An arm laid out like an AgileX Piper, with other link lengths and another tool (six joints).
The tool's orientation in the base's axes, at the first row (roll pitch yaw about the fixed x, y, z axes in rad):
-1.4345, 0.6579, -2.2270
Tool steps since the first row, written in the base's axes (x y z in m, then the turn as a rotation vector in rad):
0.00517, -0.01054, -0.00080, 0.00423, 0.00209, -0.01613
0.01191, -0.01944, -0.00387, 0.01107, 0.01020, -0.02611
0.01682, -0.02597, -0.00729, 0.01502, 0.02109, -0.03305
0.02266, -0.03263, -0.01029, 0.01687, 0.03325, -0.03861
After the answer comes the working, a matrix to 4 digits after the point.
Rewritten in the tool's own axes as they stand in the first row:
0.00460, -0.00109, 0.01077, 0.00651, 0.01549, -0.00003
0.00880, 0.00100, 0.02136, 0.00423, 0.02980, -0.00152
0.01262, 0.00343, 0.02897, -0.00026, 0.04145, -0.00666
0.01581, 0.00592, 0.03740, -0.00538, 0.05152, -0.01405

The tool's axes in the first row as the columns of a matrix, in the base's axes (rounded; the answer above uses it unrounded):
-0.4828, 0.4773, 0.7343
-0.6269, 0.3971, -0.6703
-0.6115, -0.7839, 0.1075

